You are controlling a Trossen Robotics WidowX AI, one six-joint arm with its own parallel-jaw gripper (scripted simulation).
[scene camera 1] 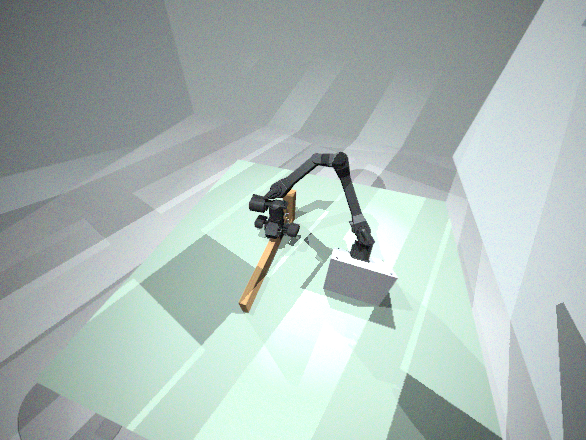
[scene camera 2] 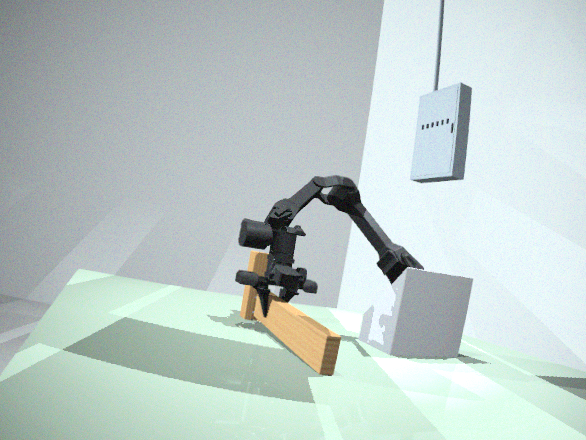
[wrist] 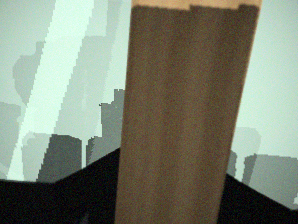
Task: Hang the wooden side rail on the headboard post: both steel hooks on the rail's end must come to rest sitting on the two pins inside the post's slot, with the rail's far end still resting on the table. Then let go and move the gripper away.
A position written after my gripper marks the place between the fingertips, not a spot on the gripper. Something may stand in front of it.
Observation:
I see my gripper (scene camera 2: 271,317), a wooden side rail (scene camera 2: 318,346) and a headboard post (scene camera 2: 249,300).
The wooden side rail shows as well in scene camera 1 (scene camera 1: 254,284) and in the wrist view (wrist: 185,74). My gripper is seen too in scene camera 1 (scene camera 1: 277,238) and in the wrist view (wrist: 156,157).

